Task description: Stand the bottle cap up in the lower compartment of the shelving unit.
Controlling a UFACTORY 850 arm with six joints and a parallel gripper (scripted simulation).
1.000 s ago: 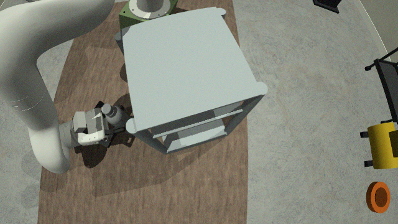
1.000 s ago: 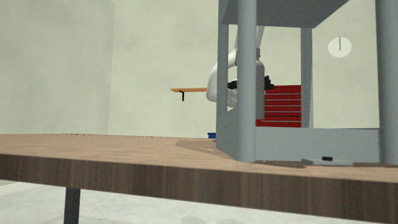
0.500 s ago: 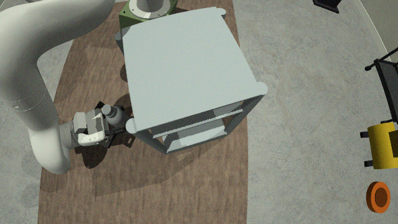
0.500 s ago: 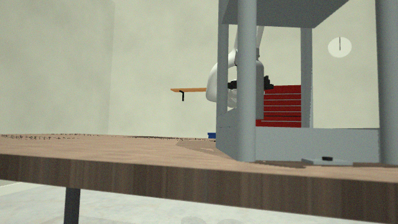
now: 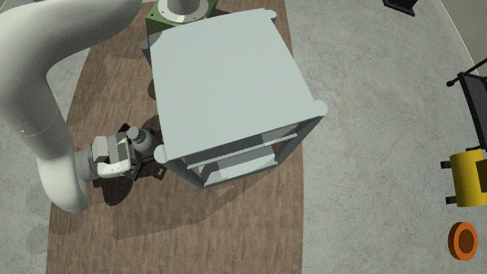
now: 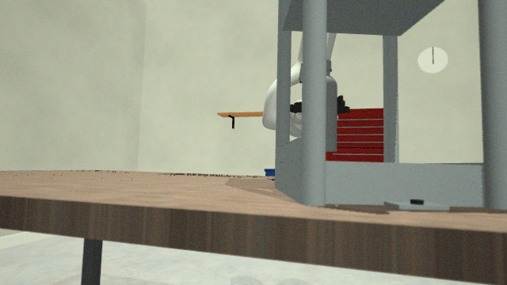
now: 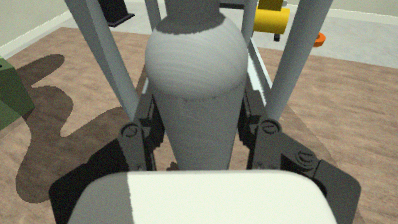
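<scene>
The grey shelving unit lies 9 cm behind my hand, 18 cm to the left of it and 2 cm above it. Also, from my hand: grey bottle: 3 cm above.
</scene>
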